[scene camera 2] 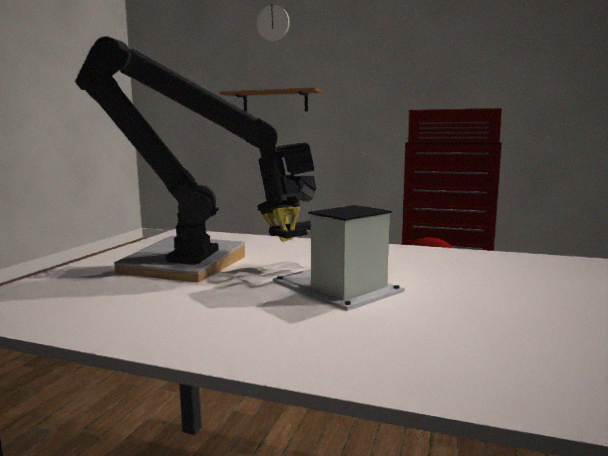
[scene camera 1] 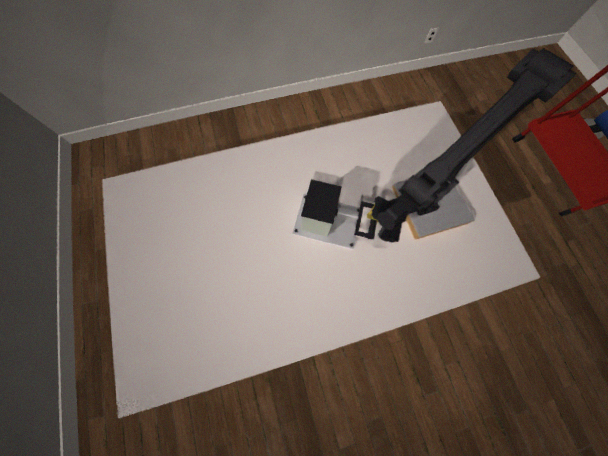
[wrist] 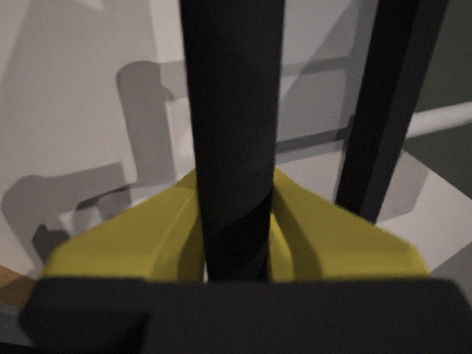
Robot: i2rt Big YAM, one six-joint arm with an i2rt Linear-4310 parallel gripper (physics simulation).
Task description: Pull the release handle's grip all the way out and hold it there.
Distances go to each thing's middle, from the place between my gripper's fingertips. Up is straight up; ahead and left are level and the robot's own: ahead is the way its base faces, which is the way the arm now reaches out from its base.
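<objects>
Looking at the grey base plate (scene camera 2: 300, 281), I find that my hand is 8 cm above it and 6 cm to the left of it, and still 13 cm short of it.
</objects>
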